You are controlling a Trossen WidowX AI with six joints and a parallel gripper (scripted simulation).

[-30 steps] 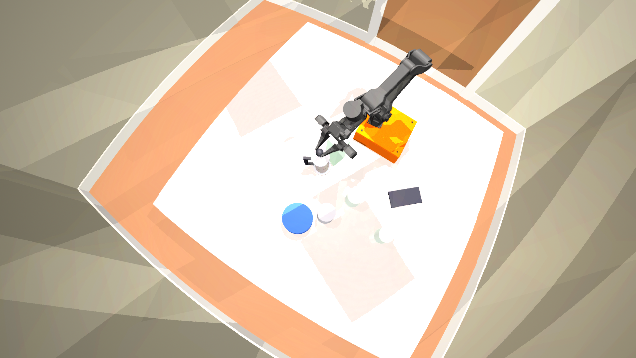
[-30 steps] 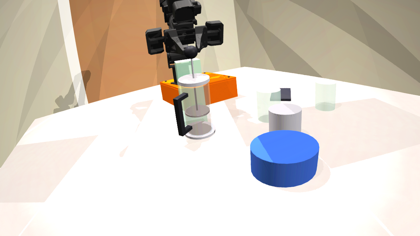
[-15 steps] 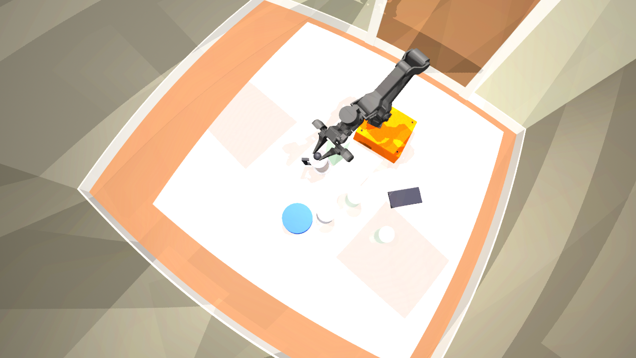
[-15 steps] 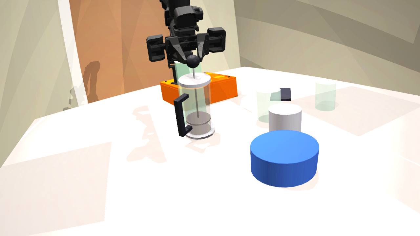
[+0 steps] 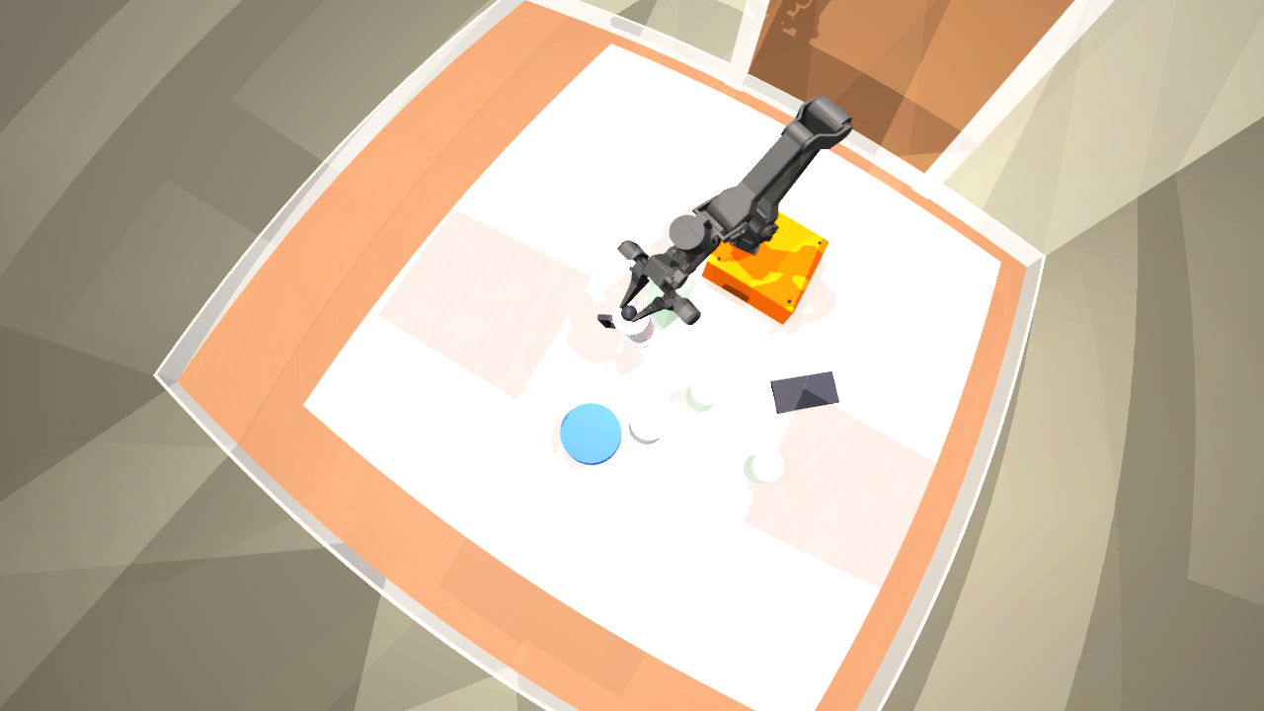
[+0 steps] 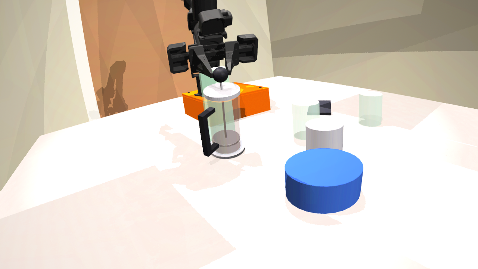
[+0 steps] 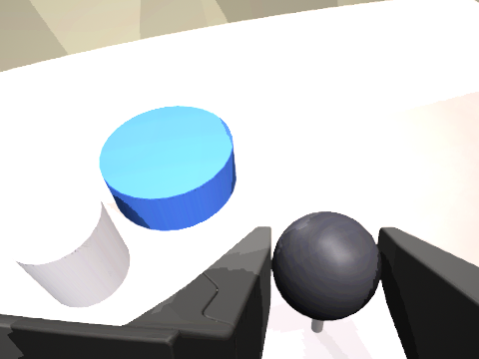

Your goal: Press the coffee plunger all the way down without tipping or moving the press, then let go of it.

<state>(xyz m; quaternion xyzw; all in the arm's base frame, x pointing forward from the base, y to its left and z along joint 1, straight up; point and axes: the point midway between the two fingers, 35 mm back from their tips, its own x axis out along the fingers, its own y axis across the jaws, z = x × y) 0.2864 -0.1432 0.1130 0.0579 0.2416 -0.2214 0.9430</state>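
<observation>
The coffee press lies 20 mm behind my gripper tip and 90 mm below it. Round my gripper tip: blue disc 210 mm ahead, 20 mm to the left, 150 mm below; grey cylinder 140 mm ahead, 110 mm to the left, 140 mm below; green translucent block 100 mm behind, 50 mm to the left, 90 mm below.
</observation>
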